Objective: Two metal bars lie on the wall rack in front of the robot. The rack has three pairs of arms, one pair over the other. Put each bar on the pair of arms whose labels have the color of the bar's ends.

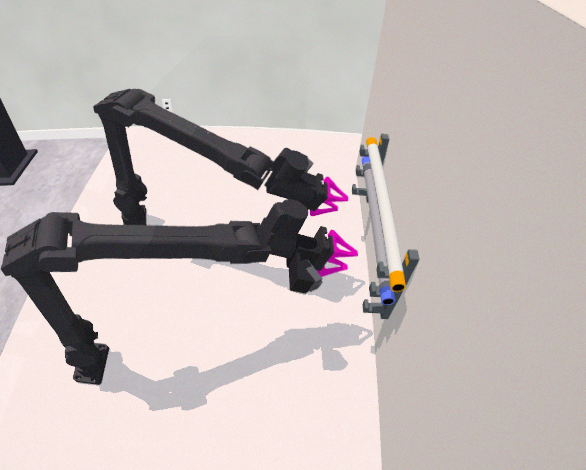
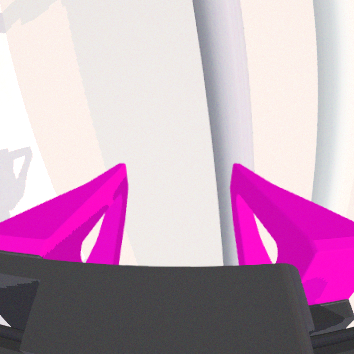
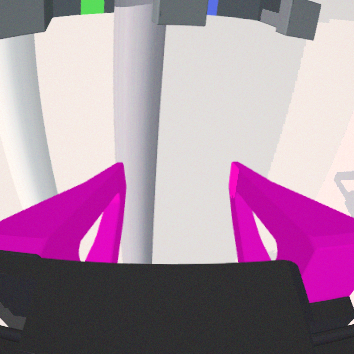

Labels:
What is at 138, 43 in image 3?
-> A blue-ended grey bar.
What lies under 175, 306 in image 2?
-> The left gripper.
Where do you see a wall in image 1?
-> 475, 359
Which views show the right gripper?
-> Image 1 and image 3 only.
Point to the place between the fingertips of the left gripper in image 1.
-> At 342, 203

